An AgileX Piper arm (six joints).
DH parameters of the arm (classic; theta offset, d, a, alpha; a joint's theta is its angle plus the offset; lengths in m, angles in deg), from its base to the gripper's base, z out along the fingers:
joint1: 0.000 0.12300 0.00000 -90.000
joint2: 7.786 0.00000 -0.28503 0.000
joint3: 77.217 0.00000 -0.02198 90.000
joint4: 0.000 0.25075 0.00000 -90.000
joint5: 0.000 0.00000 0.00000 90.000
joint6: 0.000 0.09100 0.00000 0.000
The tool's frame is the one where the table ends.
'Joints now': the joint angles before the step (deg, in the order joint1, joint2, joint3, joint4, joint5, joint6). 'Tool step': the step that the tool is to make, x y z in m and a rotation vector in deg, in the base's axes. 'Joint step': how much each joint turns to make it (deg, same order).
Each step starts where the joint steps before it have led.
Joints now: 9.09, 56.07, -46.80, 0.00, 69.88, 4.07
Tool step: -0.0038, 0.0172, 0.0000, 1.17, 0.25, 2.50
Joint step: 6.69, 0.00, 0.00, 0.01, -0.01, 4.35
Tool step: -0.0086, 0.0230, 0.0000, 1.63, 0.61, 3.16
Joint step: 9.34, 0.00, 0.00, -0.01, 0.00, 6.42
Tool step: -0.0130, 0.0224, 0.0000, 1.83, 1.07, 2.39
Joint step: 9.84, -0.01, 0.00, 0.01, 0.01, 7.74
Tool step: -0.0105, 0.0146, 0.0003, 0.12, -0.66, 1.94
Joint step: 8.00, 0.01, -0.01, -2.13, -0.48, 6.48
